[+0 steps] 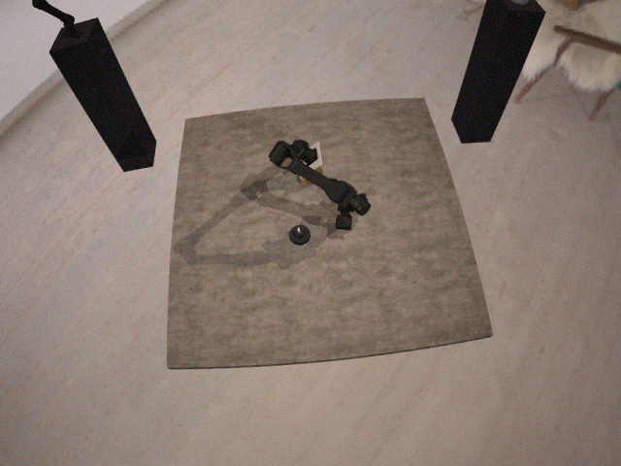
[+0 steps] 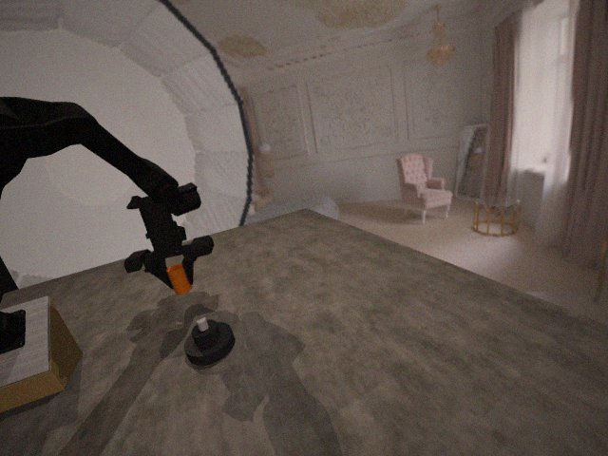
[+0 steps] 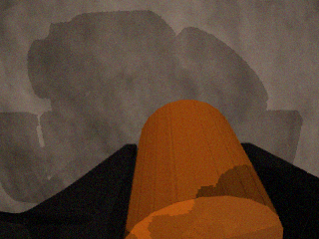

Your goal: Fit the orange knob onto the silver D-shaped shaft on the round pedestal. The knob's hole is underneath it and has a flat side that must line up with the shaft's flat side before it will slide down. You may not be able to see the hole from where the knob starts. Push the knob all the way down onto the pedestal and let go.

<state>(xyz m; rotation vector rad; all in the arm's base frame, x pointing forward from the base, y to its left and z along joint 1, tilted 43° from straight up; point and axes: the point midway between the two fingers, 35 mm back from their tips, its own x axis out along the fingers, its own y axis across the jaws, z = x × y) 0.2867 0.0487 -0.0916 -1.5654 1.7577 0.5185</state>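
My gripper tip is now 190 mm to the left of the black round pedestal, 30 mm short of it and 10 mm above it. Round my gripper tip: orange knob 30 mm above.
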